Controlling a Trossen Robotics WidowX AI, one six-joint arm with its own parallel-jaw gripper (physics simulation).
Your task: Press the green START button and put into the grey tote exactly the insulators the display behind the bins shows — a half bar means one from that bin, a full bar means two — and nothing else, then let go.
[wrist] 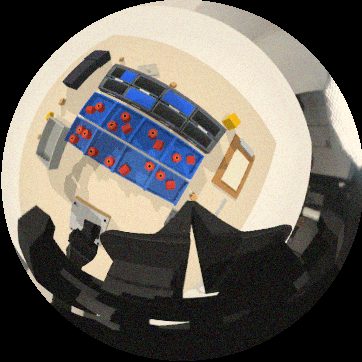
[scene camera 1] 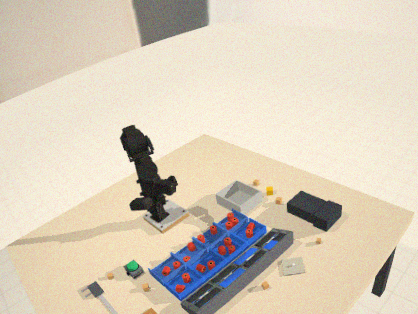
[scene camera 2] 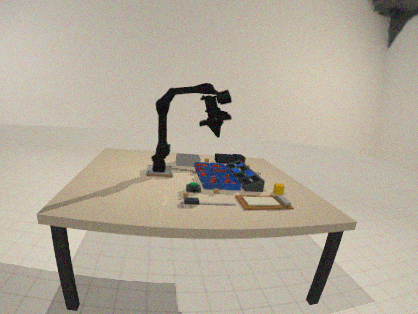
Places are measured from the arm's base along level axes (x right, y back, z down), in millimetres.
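Where they show: gripper, fingertip midpoint: (wrist: 190, 204) (scene camera 1: 159, 220) (scene camera 2: 218, 137); arm's base, origin of the base link: (wrist: 91, 229) (scene camera 2: 158, 170).
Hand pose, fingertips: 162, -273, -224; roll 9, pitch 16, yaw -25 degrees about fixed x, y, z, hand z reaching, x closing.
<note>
Things, the pixels of their top centre, and the offset from my fingertips, as dx, dy, dz. "*": a spot on its surface instead.
- green START button, middle of its top: (wrist: 175, 224) (scene camera 1: 131, 264) (scene camera 2: 193, 182) +101, +125, +206
- display, surface spot: (wrist: 218, 139) (scene camera 2: 256, 183) * +105, -191, +201
- half bar, middle of its top: (scene camera 1: 275, 238) (wrist: 122, 70) -282, -241, +183
- grey tote, middle of its top: (scene camera 1: 238, 192) (wrist: 46, 140) (scene camera 2: 188, 155) -437, +60, +192
- black box, middle of its top: (scene camera 1: 313, 204) (wrist: 83, 63) (scene camera 2: 230, 155) -525, -258, +190
- wood frame, middle of its top: (wrist: 239, 166) (scene camera 2: 264, 199) +264, -170, +228
- yellow cube, middle of its top: (wrist: 234, 119) (scene camera 2: 279, 184) +137, -312, +201
- caliper-like tool, middle of its top: (scene camera 1: 100, 301) (scene camera 2: 209, 200) +280, +92, +227
- pale plate, middle of its top: (scene camera 1: 293, 265) (wrist: 147, 69) -249, -336, +240
The green START button (scene camera 1: 132, 266) (scene camera 2: 193, 185) stands left of the blue bins (scene camera 1: 165, 283) (scene camera 2: 220, 187) (wrist: 107, 145); its green cap does not show in the wrist view. The bins hold red insulators in two rows of compartments. On the display (scene camera 2: 256, 186) (wrist: 218, 139) behind them, the wrist view shows a half bar (wrist: 128, 76) at the tote end of the far row, a full bar (wrist: 178, 101) in that row's third cell, and another full bar (wrist: 140, 98) in the near row's second cell. The grey tote (scene camera 1: 240, 202) (scene camera 2: 188, 160) looks empty. My gripper (scene camera 2: 218, 135) (wrist: 190, 204) is shut, empty and high above the table.
A black box (scene camera 1: 312, 210) (wrist: 87, 70) lies beyond the tote. A wood frame (scene camera 2: 266, 206) (wrist: 245, 175), a yellow cube (scene camera 2: 279, 189) (wrist: 231, 121), a caliper-like tool (scene camera 1: 95, 289) (scene camera 2: 192, 201), a pale plate (scene camera 1: 292, 266) and small wood cubes lie around the bins.
</note>
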